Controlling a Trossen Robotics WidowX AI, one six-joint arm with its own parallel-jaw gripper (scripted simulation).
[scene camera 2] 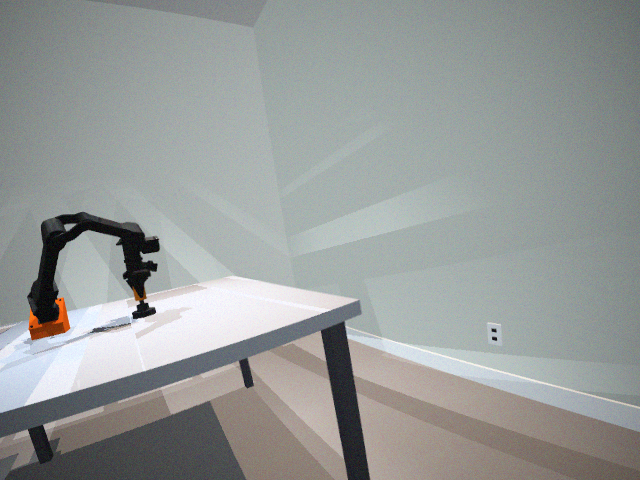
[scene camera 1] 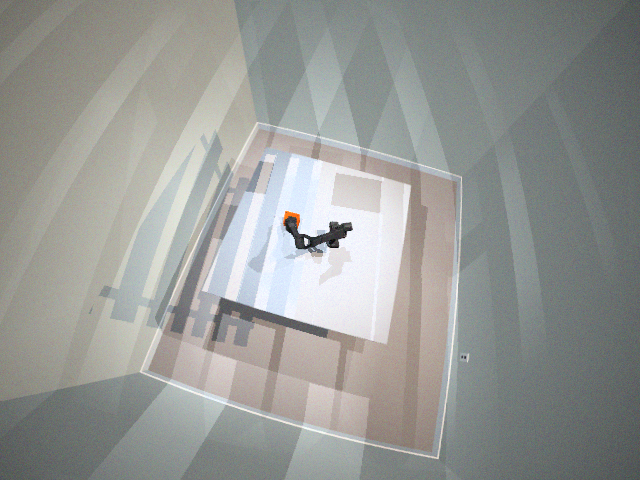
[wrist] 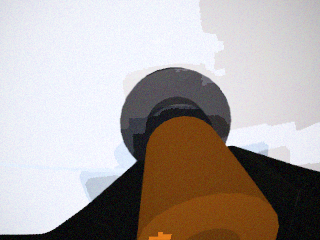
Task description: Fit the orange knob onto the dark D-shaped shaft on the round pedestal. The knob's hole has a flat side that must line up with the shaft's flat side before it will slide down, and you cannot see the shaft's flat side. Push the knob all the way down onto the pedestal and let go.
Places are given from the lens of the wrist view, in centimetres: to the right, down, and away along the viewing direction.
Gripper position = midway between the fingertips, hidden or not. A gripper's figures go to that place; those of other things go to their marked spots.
gripper [wrist: 186, 161]: 1, 2, 10
orange knob [wrist: 191, 177]: 1, 2, 5
dark round pedestal [wrist: 171, 92]: 1, -2, 13
The marked spots on the dark round pedestal and the orange knob are 9 cm apart.
